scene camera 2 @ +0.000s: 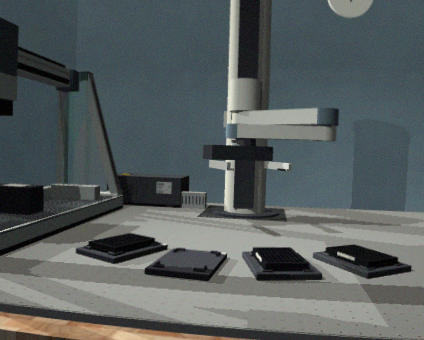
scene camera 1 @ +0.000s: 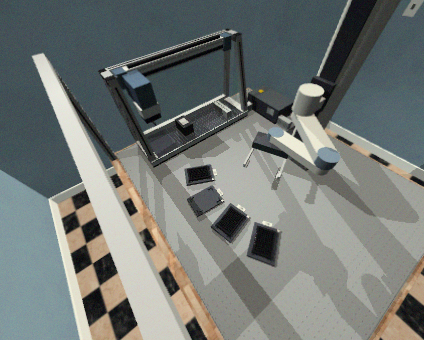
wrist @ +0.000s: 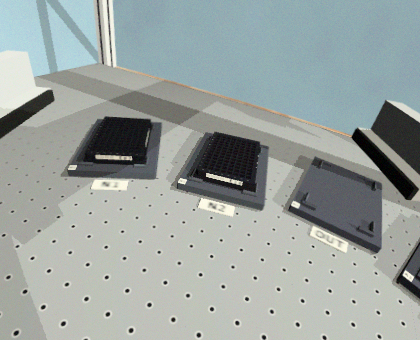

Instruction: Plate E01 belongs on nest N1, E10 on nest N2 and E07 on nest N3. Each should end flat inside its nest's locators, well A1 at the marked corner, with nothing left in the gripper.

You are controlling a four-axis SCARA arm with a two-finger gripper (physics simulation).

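Seen in the pictures: gripper, fingertip midpoint: (scene camera 2: pixel 260 166) (scene camera 1: pixel 260 171) (wrist: pixel 210 95); arm's base, link origin: (scene camera 2: pixel 244 216).
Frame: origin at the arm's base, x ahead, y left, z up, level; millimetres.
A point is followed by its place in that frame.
A black plate (scene camera 1: pixel 264 242) @[x 648, y 285, z 38 mm] (scene camera 2: pixel 361 255) @[x 671, y 278, z 39 mm] (wrist: pixel 120 137) @[x 636, y 277, z 39 mm] lies on nest N1 (scene camera 1: pixel 262 260) @[x 706, y 331, z 24 mm] (scene camera 2: pixel 335 263) @[x 671, y 227, z 20 mm] (wrist: pixel 112 171) @[x 577, y 238, z 25 mm]. Another black plate (scene camera 1: pixel 231 221) @[x 701, y 119, z 36 mm] (scene camera 2: pixel 280 258) @[x 728, y 114, z 39 mm] (wrist: pixel 230 155) @[x 700, y 113, z 37 mm] lies on nest N2 (scene camera 1: pixel 222 232) (scene camera 2: pixel 287 275) @[x 782, y 126, z 22 mm] (wrist: pixel 225 196) @[x 624, y 86, z 22 mm]. A third black plate (scene camera 1: pixel 200 174) @[x 658, y -209, z 37 mm] (scene camera 2: pixel 122 242) @[x 683, y -218, z 39 mm] lies on nest N3 (scene camera 1: pixel 200 183) (scene camera 2: pixel 114 258), partly cut off in the wrist view. All three look flat. Their label codes and well A1 cannot be read. My gripper (scene camera 1: pixel 261 170) @[x 481, y 63, z 203 mm] (scene camera 2: pixel 252 166) @[x 481, y 63, z 203 mm] (wrist: pixel 210 95) @[x 481, y 63, z 203 mm] is open and empty, high above the table, near the column.
The OUT nest (scene camera 1: pixel 206 200) @[x 727, y -55, z 25 mm] (scene camera 2: pixel 187 262) @[x 749, y -63, z 25 mm] (wrist: pixel 340 197) @[x 717, y -61, z 25 mm] is empty, between N2 and N3. A gantry frame (scene camera 1: pixel 239 75) @[x 96, y -524, z 310 mm] with a deck holding a small black block (scene camera 1: pixel 185 127) @[x 551, y -518, z 129 mm] stands beyond N3. A dark box (scene camera 1: pixel 270 104) @[x -47, y -337, z 128 mm] (scene camera 2: pixel 150 190) @[x -35, y -369, z 75 mm] stands between the gantry and the arm's column (scene camera 2: pixel 250 175) @[x 77, y 21, z 155 mm].
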